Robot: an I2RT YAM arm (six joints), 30 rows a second.
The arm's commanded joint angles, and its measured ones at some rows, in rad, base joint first. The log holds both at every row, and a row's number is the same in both.
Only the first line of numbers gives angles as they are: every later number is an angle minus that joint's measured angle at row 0.
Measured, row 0: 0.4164, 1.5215, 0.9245, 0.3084, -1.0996, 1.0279
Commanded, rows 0 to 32: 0.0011, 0.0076, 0.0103, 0.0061, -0.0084, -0.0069; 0.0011, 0.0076, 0.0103, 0.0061, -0.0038, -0.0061; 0.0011, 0.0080, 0.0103, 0.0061, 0.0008, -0.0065; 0.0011, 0.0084, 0.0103, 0.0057, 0.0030, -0.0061; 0.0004, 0.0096, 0.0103, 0.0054, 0.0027, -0.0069; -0.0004, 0.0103, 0.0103, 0.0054, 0.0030, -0.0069; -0.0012, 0.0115, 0.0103, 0.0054, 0.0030, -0.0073; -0.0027, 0.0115, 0.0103, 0.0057, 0.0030, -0.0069; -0.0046, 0.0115, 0.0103, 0.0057, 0.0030, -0.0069; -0.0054, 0.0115, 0.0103, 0.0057, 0.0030, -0.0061; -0.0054, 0.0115, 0.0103, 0.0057, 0.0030, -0.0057; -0.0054, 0.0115, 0.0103, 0.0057, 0.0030, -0.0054; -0.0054, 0.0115, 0.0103, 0.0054, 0.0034, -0.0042; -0.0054, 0.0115, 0.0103, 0.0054, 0.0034, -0.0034; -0.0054, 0.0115, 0.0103, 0.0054, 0.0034, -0.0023; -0.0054, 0.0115, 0.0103, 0.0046, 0.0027, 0.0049; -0.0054, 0.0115, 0.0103, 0.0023, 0.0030, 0.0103; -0.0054, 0.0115, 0.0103, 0.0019, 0.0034, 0.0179; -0.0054, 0.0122, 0.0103, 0.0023, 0.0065, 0.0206; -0.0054, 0.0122, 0.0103, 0.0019, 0.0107, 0.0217; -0.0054, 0.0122, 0.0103, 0.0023, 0.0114, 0.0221; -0.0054, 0.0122, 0.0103, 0.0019, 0.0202, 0.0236; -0.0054, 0.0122, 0.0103, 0.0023, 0.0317, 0.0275; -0.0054, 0.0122, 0.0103, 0.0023, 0.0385, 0.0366; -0.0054, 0.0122, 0.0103, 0.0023, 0.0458, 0.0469; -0.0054, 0.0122, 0.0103, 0.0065, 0.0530, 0.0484; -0.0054, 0.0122, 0.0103, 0.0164, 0.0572, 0.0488; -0.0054, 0.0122, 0.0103, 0.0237, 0.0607, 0.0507; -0.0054, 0.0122, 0.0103, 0.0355, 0.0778, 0.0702; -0.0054, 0.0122, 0.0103, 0.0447, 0.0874, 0.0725; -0.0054, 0.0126, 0.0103, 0.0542, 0.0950, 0.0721; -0.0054, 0.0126, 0.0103, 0.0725, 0.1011, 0.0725; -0.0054, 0.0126, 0.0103, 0.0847, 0.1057, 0.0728
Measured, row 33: 0.0004, 0.0008, -0.0011, 0.0378, 0.0084, 0.0603
